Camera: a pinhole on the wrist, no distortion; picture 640 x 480 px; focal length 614.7 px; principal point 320.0 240.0 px. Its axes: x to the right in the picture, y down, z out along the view. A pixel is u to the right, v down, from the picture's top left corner.
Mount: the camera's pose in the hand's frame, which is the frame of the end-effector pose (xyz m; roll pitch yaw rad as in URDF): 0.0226 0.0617 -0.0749 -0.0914 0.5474 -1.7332
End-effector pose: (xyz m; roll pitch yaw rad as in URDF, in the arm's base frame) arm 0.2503 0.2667 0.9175 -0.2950 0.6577 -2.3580
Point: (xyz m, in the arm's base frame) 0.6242 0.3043 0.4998
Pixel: behind the camera
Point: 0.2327 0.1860 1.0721
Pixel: 161 56
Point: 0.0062 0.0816 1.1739
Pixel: 251 305
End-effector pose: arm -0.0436 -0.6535 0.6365 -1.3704 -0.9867 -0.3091
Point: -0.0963 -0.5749 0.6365
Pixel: 410 31
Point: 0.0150 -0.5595 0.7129
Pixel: 145 397
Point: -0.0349 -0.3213 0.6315
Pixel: 95 77
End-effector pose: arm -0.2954 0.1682 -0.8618 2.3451 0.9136 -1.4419
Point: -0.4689 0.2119 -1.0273
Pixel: 61 349
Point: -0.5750 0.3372 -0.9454
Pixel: 31 58
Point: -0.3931 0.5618 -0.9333
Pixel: outside the picture
